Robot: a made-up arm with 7 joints. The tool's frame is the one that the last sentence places.
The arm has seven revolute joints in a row. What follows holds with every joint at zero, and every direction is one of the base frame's.
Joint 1 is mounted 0.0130 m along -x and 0.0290 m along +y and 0.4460 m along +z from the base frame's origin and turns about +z.
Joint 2 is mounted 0.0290 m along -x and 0.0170 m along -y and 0.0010 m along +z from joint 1 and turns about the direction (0, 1, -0.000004).
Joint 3 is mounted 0.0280 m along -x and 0.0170 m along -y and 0.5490 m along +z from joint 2 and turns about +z.
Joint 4 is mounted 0.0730 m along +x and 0.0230 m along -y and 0.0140 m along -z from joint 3 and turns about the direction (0, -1, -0.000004).
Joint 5 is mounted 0.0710 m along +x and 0.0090 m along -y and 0.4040 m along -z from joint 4 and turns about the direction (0, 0.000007, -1).
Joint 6 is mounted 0.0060 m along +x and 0.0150 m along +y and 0.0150 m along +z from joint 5 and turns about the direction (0, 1, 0.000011).
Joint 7 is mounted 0.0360 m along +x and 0.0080 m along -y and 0.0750 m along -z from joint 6 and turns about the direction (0, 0.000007, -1).
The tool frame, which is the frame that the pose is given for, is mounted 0.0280 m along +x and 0.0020 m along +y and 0.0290 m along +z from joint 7; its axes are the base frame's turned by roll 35.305, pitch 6.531 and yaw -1.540 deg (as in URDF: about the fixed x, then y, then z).
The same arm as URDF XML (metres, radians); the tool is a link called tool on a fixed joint. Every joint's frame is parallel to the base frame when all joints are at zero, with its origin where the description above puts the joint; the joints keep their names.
<robot name="arm">
<joint name="tool_joint" type="fixed"><parent link="link7"/><child link="tool"/><origin xyz="0.028 0.002 0.029" rpy="0.6162 0.114 -0.0269"/></joint>
<joint name="joint 7" type="continuous"><parent link="link6"/><child link="link7"/><origin xyz="0.036 -0.008 -0.075"/><axis xyz="0 0 -1"/></joint>
<joint name="joint 6" type="continuous"><parent link="link5"/><child link="link6"/><origin xyz="0.006 0.015 0.015"/><axis xyz="0 1 0"/></joint>
<joint name="joint 5" type="continuous"><parent link="link4"/><child link="link5"/><origin xyz="0.071 -0.009 -0.404"/><axis xyz="0 0 -1"/></joint>
<joint name="joint 4" type="continuous"><parent link="link3"/><child link="link4"/><origin xyz="0.073 -0.023 -0.014"/><axis xyz="0 -1 0"/></joint>
<joint name="joint 3" type="continuous"><parent link="link2"/><child link="link3"/><origin xyz="-0.028 -0.017 0.549"/><axis xyz="0 0 1"/></joint>
<joint name="joint 2" type="continuous"><parent link="link1"/><child link="link2"/><origin xyz="-0.029 -0.017 0.001"/><axis xyz="0 1 0"/></joint>
<joint name="joint 1" type="continuous"><parent link="base_link"/><child link="link1"/><origin xyz="-0.013 0.029 0.446"/><axis xyz="0 0 1"/></joint>
<link name="base_link"/>
<link name="link1"/>
<link name="link2"/>
<link name="link3"/>
<link name="link4"/>
<link name="link5"/>
<link name="link6"/>
<link name="link7"/>
<link name="tool"/>
</robot>

